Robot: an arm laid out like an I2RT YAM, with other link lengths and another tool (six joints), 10 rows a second.
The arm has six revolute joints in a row. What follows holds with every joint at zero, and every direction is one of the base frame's. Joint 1 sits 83.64 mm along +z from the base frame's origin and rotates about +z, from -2.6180 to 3.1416 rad. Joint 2 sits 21.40 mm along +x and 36.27 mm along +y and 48.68 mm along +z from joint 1 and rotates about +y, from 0.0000 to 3.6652 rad. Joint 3 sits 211.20 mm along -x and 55.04 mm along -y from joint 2 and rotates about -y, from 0.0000 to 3.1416 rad. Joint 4 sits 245.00 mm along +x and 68.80 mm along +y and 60.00 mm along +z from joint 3 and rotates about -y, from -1.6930 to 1.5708 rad. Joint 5 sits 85.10 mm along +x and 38.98 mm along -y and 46.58 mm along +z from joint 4 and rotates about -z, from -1.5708 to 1.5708 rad. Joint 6 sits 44.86 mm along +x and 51.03 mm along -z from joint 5 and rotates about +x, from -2.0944 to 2.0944 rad. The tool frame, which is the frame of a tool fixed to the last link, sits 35.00 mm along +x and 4.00 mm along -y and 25.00 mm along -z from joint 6; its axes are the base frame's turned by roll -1.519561, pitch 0.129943 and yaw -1.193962 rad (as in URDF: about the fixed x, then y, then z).
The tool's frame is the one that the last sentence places.
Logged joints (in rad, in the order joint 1, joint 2, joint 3, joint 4, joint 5, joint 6), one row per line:
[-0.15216 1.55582 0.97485 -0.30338 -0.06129 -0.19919]
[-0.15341 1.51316 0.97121 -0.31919 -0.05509 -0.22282]
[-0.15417 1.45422 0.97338 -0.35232 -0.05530 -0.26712]
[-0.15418 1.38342 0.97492 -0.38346 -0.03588 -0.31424]
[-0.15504 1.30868 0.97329 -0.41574 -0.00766 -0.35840]
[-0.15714 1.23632 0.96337 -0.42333 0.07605 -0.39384]
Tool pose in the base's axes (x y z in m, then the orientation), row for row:
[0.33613 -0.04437 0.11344 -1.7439 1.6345 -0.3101]
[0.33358 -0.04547 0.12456 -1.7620 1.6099 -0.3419]
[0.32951 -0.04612 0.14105 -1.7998 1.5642 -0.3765]
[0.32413 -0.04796 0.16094 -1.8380 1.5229 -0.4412]
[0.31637 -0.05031 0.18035 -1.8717 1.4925 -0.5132]
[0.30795 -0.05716 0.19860 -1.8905 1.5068 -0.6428]
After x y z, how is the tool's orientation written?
As a rotation vector, in radians.
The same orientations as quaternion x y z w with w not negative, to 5 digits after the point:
[-0.67571 0.63332 -0.12015 0.35761]
[-0.68258 0.62366 -0.13245 0.35719]
[-0.69676 0.60555 -0.14576 0.35579]
[-0.70943 0.58781 -0.17029 0.34957]
[-0.71902 0.57335 -0.19715 0.33974]
[-0.71737 0.57177 -0.24392 0.31460]

